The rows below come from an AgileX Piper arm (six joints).
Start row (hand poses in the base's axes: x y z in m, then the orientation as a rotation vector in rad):
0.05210, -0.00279, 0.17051, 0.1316, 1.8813, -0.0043
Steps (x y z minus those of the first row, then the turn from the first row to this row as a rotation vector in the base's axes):
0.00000, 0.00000, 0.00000, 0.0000, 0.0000, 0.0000
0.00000, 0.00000, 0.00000, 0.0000, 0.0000, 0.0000
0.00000, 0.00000, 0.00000, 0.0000, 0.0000, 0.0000
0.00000, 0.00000, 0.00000, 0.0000, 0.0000, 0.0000
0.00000, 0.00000, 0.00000, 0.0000, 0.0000, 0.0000
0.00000, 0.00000, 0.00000, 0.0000, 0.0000, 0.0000
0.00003, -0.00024, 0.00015, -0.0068, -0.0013, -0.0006
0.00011, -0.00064, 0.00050, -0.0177, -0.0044, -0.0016
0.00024, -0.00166, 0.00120, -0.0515, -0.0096, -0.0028
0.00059, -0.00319, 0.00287, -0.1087, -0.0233, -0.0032
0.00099, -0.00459, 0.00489, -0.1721, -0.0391, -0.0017
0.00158, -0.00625, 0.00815, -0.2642, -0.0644, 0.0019
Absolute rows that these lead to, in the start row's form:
0.05210, -0.00279, 0.17051, 0.1316, 1.8813, -0.0043
0.05210, -0.00279, 0.17051, 0.1316, 1.8813, -0.0043
0.05210, -0.00279, 0.17051, 0.1316, 1.8813, -0.0043
0.05210, -0.00279, 0.17051, 0.1316, 1.8813, -0.0043
0.05210, -0.00279, 0.17051, 0.1316, 1.8813, -0.0043
0.05210, -0.00279, 0.17051, 0.1316, 1.8813, -0.0043
0.05213, -0.00303, 0.17066, 0.1275, 1.8798, -0.0110
0.05221, -0.00343, 0.17101, 0.1209, 1.8763, -0.0217
0.05234, -0.00445, 0.17171, 0.0988, 1.8698, -0.0539
0.05269, -0.00598, 0.17338, 0.0598, 1.8532, -0.1066
0.05309, -0.00738, 0.17540, 0.0150, 1.8329, -0.1633
0.05368, -0.00904, 0.17866, -0.0509, 1.7988, -0.2437

